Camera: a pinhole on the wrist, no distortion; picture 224 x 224 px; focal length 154.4 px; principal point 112.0 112.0 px. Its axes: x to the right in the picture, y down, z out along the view. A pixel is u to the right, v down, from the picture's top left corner.
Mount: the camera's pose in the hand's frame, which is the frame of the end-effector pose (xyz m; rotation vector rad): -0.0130 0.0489 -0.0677 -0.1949 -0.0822 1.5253
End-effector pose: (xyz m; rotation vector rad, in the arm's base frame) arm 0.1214 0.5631 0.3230 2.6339 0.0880 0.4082
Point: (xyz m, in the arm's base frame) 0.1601 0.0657 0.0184
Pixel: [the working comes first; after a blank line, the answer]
In the camera's frame: 0.2084 0.0059 0.5825

167 114
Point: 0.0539 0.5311 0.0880
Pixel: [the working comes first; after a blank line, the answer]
In the camera's frame: -0.1511 0.0666 0.2666

24 151
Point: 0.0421 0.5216 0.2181
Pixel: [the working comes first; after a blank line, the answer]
In the camera's frame: -0.0743 0.0661 0.1605

40 176
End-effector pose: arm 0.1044 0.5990 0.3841 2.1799 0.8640 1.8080
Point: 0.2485 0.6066 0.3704
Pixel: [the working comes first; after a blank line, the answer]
In the camera's frame: -0.0294 -0.0561 0.2005

89 69
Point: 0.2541 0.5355 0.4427
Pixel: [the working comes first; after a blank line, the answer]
In the camera's frame: 0.0680 -0.0706 0.1760

172 50
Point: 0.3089 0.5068 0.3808
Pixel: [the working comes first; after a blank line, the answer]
In the camera's frame: 0.0717 -0.0197 0.2471

157 100
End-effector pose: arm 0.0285 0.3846 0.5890 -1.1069 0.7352 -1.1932
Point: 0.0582 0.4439 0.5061
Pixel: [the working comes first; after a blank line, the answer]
In the camera's frame: 0.0308 0.0306 0.0927

163 163
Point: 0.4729 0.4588 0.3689
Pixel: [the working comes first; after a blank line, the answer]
In the camera's frame: 0.2817 -0.0951 0.4278

214 78
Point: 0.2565 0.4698 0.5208
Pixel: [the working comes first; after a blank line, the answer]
In the camera's frame: 0.0728 -0.0278 0.2799

152 97
